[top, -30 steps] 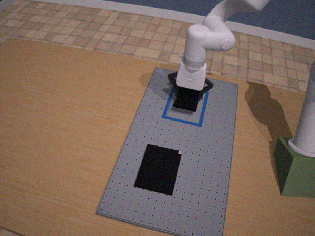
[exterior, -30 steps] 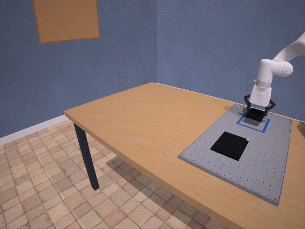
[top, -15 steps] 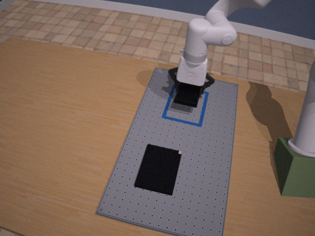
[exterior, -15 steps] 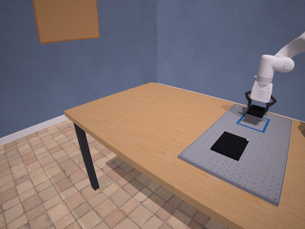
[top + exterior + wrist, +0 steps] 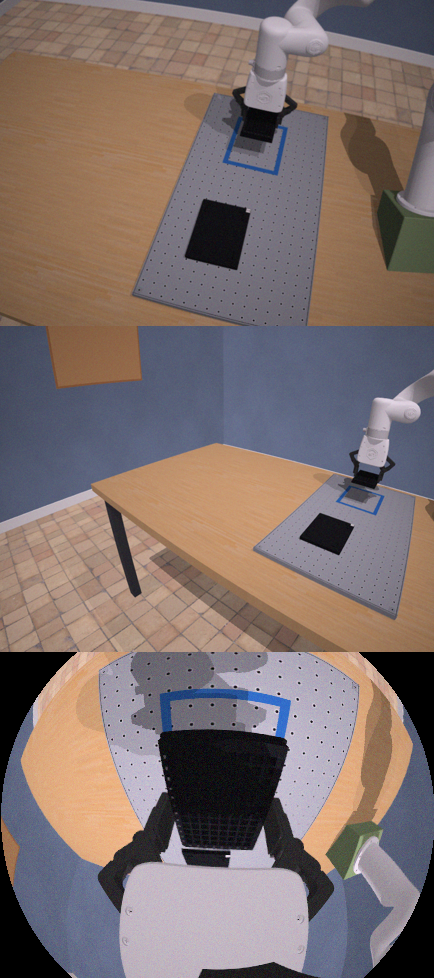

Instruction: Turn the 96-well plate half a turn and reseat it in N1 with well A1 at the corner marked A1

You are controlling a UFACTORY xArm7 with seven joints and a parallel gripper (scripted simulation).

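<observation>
Now: the black plate nest N1 10 mm ahead of my hand, 320 mm to the left of it and 90 mm below it. From my hand the other things lie so: small white A1 mark 40 mm behind, 240 mm to the left, 90 mm below; then black 96-well plate 10 mm below.
</observation>
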